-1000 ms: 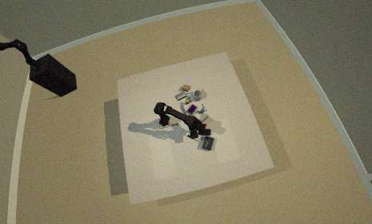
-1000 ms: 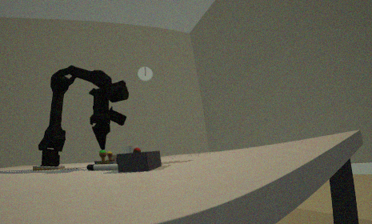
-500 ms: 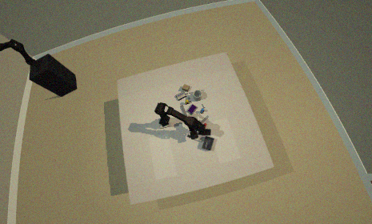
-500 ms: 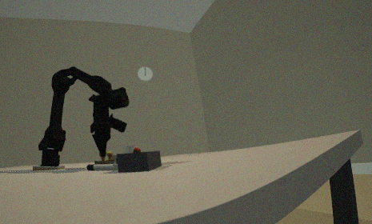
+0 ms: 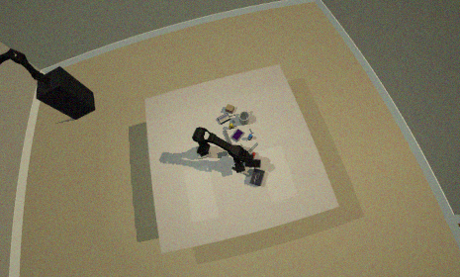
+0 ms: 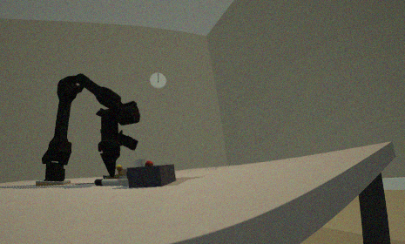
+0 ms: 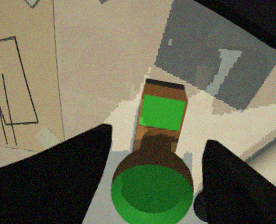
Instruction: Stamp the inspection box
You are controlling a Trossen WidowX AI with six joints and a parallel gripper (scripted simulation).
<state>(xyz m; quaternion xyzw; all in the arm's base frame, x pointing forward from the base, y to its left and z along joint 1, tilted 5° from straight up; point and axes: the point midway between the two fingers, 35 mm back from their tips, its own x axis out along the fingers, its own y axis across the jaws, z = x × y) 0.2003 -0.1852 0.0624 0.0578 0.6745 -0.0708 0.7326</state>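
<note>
Now: the green-topped stamp right at my gripper tip. Also, from my gripper tip: cream card 30 mm ahead, 80 mm to the left, 20 mm below; then red-topped stamp 130 mm ahead, 10 mm to the right; then pen-like tool 20 mm behind, 60 mm to the right, 10 mm below.
</note>
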